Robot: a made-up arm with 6 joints.
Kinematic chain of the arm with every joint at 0, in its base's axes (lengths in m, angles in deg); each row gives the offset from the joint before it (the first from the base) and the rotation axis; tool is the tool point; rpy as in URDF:
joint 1: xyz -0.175 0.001 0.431 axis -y
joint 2: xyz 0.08 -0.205 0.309 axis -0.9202 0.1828 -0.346
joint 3: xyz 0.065 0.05 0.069 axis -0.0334 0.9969 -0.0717
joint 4: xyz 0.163 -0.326 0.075 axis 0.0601 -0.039 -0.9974
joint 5: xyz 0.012 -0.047 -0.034 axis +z
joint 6: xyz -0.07 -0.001 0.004 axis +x
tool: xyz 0.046 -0.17 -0.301 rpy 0 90 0
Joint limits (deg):
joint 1: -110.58..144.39
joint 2: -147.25..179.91
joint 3: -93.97..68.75
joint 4: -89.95..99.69
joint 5: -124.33..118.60
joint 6: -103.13..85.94
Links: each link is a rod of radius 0.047 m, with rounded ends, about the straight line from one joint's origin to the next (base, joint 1, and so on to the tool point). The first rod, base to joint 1, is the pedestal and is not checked.
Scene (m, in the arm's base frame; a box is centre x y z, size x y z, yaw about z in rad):
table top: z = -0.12
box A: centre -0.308 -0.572 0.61 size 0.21 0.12 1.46 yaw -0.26
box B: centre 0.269 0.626 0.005 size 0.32 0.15 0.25 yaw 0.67
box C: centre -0.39 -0.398 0 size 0.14 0.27 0.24 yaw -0.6
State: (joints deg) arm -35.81 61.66 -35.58 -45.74 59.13 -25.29
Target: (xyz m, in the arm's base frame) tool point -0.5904 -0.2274 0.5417
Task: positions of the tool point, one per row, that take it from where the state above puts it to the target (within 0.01 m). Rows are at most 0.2 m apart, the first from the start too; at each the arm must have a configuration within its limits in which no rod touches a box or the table.
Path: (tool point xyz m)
1: 0.6029 -0.4370 0.5653
2: 0.4780 -0.5013 0.5940
3: 0.3331 -0.5332 0.6567
4: 0.1856 -0.5118 0.7252
5: 0.0581 -0.4381 0.7686
6: -0.0270 -0.3346 0.7690
7: -0.0554 -0.2328 0.7305
8: -0.1707 -0.2204 0.7586
9: -0.2908 -0.2124 0.7538
10: -0.4072 -0.2103 0.7149
11: -0.5103 -0.2150 0.6428
12: -0.5904 -0.2274 0.5417

